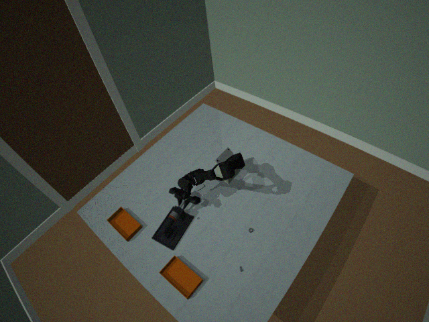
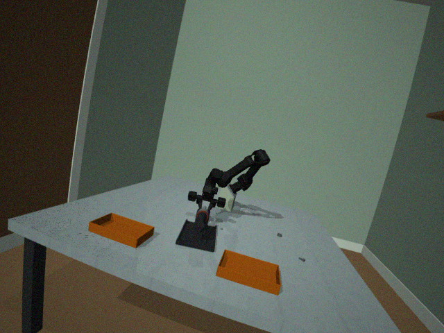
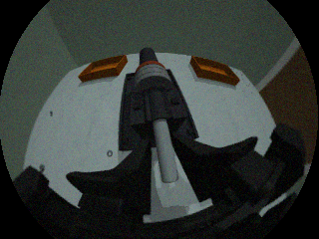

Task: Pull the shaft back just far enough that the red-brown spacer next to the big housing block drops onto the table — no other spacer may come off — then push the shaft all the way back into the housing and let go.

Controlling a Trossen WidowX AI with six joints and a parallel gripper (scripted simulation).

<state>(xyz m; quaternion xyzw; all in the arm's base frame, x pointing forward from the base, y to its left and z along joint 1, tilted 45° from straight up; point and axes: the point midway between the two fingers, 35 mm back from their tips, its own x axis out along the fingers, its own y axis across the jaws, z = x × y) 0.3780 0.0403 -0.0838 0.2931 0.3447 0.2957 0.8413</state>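
My gripper tip is 50 mm short of the shaft, 20 mm below it and 10 mm to the right of it. Round my gripper tip: red-brown spacer: 80 mm ahead, 20 mm to the left, 20 mm above; then base plate: 110 mm ahead, 30 mm to the left, 10 mm below.
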